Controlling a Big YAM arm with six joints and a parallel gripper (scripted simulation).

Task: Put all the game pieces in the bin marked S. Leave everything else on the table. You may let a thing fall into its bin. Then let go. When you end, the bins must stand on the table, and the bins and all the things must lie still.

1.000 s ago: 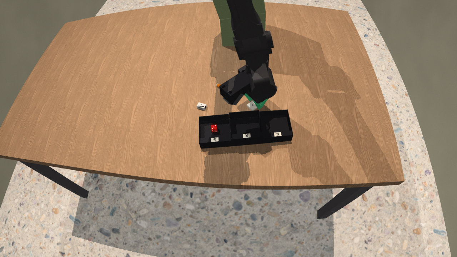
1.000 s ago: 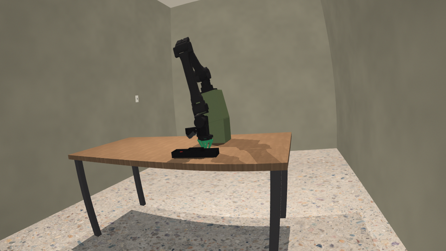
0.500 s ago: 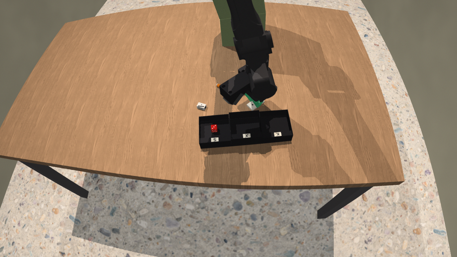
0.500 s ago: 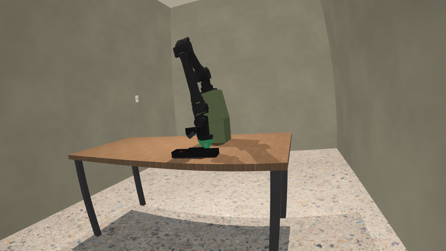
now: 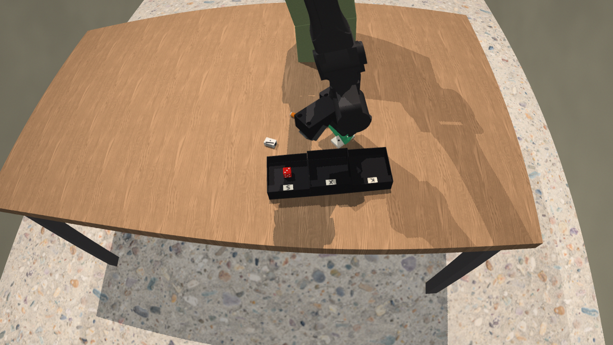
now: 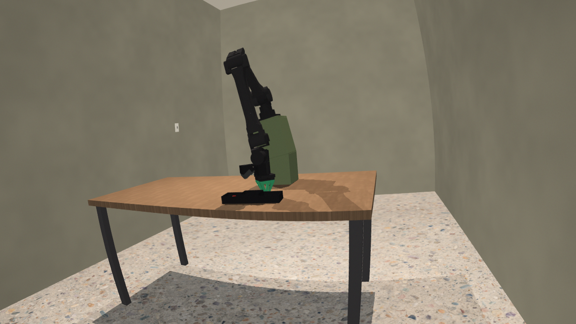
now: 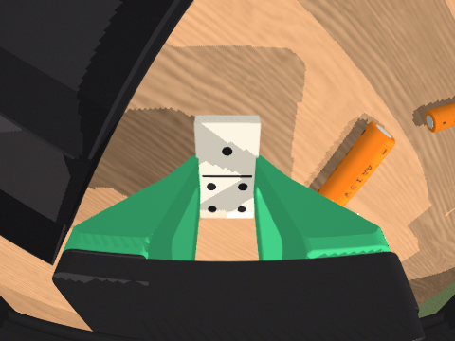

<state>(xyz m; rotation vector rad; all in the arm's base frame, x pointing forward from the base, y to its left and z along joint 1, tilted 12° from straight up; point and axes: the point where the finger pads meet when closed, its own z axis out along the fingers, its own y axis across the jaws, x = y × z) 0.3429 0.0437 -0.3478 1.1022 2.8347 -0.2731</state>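
My gripper is now 110 mm short of the red die, 110 mm to the left of it and 10 mm below it. Also, from my hand: black bin marked S 100 mm ahead, 20 mm to the right, 10 mm above; then white domino right at my hand; then orange cylinder 50 mm behind, 110 mm to the right.
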